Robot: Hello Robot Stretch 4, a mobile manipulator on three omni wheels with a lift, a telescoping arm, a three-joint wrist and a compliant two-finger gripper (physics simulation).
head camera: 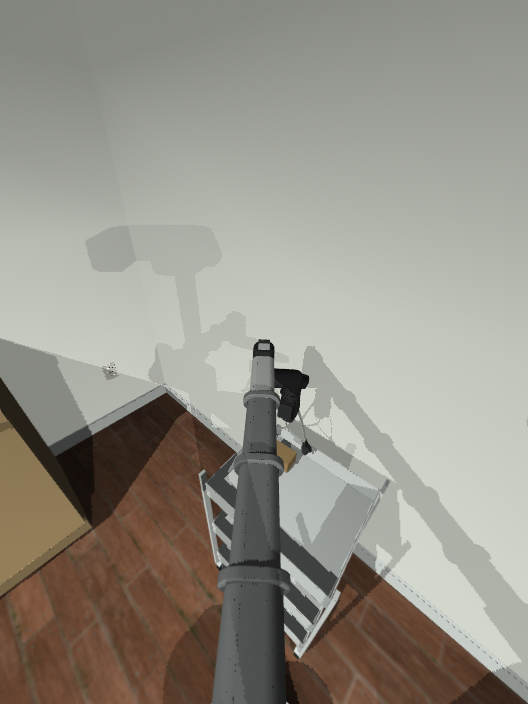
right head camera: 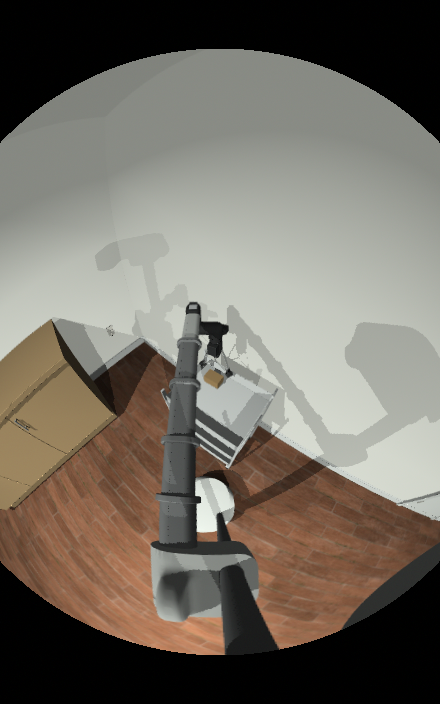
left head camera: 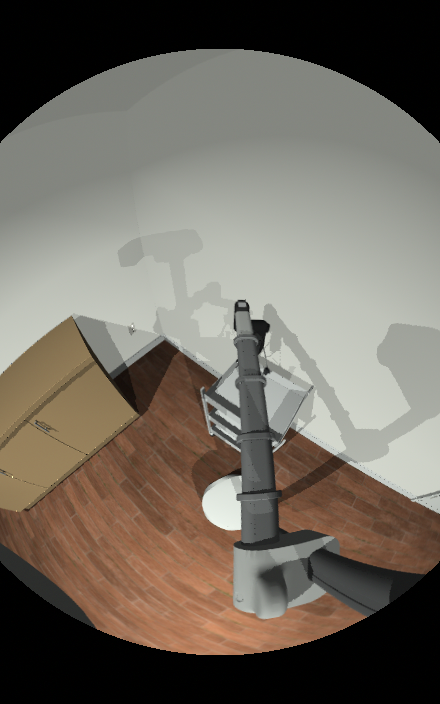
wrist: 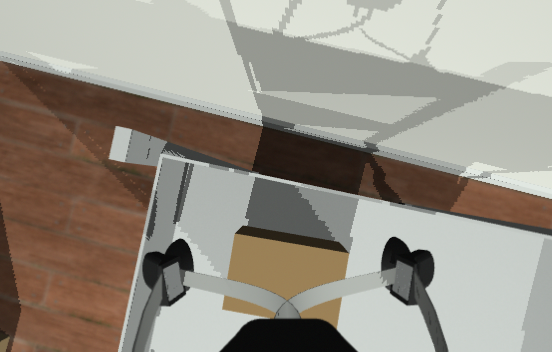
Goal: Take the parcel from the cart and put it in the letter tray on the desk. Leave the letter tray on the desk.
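Where they show: gripper, fingertip midpoint: (head camera: pixel 284 443) (right head camera: pixel 215 370) (wrist: pixel 286 259); robot's base, link origin: (right head camera: pixel 204 503) (left head camera: pixel 232 501).
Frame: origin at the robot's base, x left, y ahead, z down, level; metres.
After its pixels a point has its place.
Note:
The parcel, a small brown box (head camera: pixel 287 456) @(x -0.096, y 0.662, z -0.685 m) (right head camera: pixel 213 378) @(x -0.078, y 0.663, z -0.685 m) (wrist: pixel 290 265) @(x -0.086, y 0.691, z -0.685 m), lies on the white top of the cart (head camera: pixel 323 489) @(x -0.216, y 0.579, z -0.635 m) (left head camera: pixel 285 394) @(x -0.272, y 0.570, z -0.635 m) (right head camera: pixel 228 399) @(x -0.156, y 0.562, z -0.635 m) (wrist: pixel 480 280) @(x -0.231, y 0.593, z -0.635 m), near its left end in the wrist view. My gripper (right head camera: pixel 215 368) @(x -0.087, y 0.700, z -0.703 m) (wrist: pixel 286 259) @(x -0.087, y 0.700, z -0.703 m) is open and empty, above the parcel. In the wrist view its fingertips stand wide apart, one to each side of the parcel, and the left one shows over the cart's left edge. In the head camera view my arm covers part of the parcel and of the gripper. The desk and the letter tray do not show.
Pale walls meet in a corner behind the cart, with a narrow strip of floor between cart and wall. A tan cabinet (head camera: pixel 34 500) @(x 0.838, y 0.596, z -0.443 m) (left head camera: pixel 62 404) @(x 1.012, y 0.400, z -0.712 m) (right head camera: pixel 41 404) @(x 1.009, y 0.404, z -0.699 m) stands at the left. A white round object (left head camera: pixel 220 503) @(x 0.083, y -0.005, z -0.187 m) (right head camera: pixel 215 503) @(x -0.079, y 0.009, z -0.187 m) is below my extended arm, in front of the cart.

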